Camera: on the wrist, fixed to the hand. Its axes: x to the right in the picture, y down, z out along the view.
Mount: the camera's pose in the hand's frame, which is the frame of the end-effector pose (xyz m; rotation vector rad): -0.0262 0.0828 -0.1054 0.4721 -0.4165 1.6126
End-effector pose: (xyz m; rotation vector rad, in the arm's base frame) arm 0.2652 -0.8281 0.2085 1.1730 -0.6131 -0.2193
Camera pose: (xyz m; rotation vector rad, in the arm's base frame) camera 0.2899 -0.7000 0.2489 0.7408 -1.8447 1.1285
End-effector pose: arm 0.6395 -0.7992 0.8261 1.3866 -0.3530 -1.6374
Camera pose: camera 0.7690 -0.7872 0.8678 0.5458 -1.6421 -0.4028
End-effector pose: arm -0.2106 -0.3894 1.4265 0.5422 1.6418 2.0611
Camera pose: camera -0.2563 -0.5046 1.4839 -1.9286 -0.9486 -1.2723
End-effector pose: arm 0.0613 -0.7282 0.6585 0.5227 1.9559 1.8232
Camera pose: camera 0.0262 -0.8250 0.7483 -2.1418 -1.1496 -1.0698
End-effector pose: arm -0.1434 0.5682 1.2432 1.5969 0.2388 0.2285
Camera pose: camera -0.1982 0.6582 1.3301 1.9089 -1.4778 1.0919
